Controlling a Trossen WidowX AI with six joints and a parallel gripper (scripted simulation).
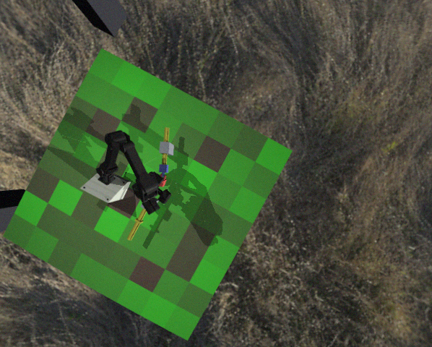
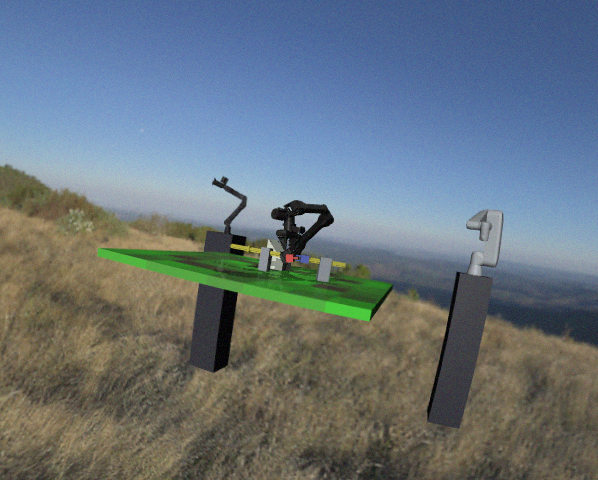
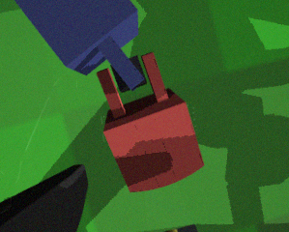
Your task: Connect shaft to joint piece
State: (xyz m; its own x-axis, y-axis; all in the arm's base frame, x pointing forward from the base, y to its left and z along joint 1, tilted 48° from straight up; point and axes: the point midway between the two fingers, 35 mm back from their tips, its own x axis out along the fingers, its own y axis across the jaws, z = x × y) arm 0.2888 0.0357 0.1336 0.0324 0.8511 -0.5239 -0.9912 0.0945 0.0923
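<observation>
Right now the red joint piece is 10 mm behind my gripper tip, 10 mm to the left of it and 30 mm below it.
</observation>
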